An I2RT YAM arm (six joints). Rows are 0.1 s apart.
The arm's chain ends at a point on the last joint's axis. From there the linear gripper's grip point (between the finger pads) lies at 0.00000 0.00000 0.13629 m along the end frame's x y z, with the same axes.
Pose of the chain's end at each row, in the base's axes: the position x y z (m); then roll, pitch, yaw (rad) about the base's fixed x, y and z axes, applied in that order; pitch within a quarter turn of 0, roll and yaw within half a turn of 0:
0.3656 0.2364 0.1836 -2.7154 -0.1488 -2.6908
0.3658 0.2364 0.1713 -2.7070 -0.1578 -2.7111
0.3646 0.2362 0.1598 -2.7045 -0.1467 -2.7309
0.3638 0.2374 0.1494 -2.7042 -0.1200 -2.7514
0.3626 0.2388 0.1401 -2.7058 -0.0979 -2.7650
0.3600 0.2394 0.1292 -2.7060 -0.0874 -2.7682
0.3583 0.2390 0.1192 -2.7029 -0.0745 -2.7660
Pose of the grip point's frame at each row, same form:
0.3736 0.1777 0.0609 -2.7154 -0.1488 -2.6908
0.3721 0.1761 0.0492 -2.7070 -0.1578 -2.7111
0.3711 0.1761 0.0376 -2.7045 -0.1467 -2.7309
0.3721 0.1784 0.0268 -2.7042 -0.1200 -2.7514
0.3725 0.1809 0.0171 -2.7058 -0.0979 -2.7650
0.3709 0.1819 0.0061 -2.7060 -0.0874 -2.7682
0.3710 0.1818 -0.0038 -2.7029 -0.0745 -2.7660

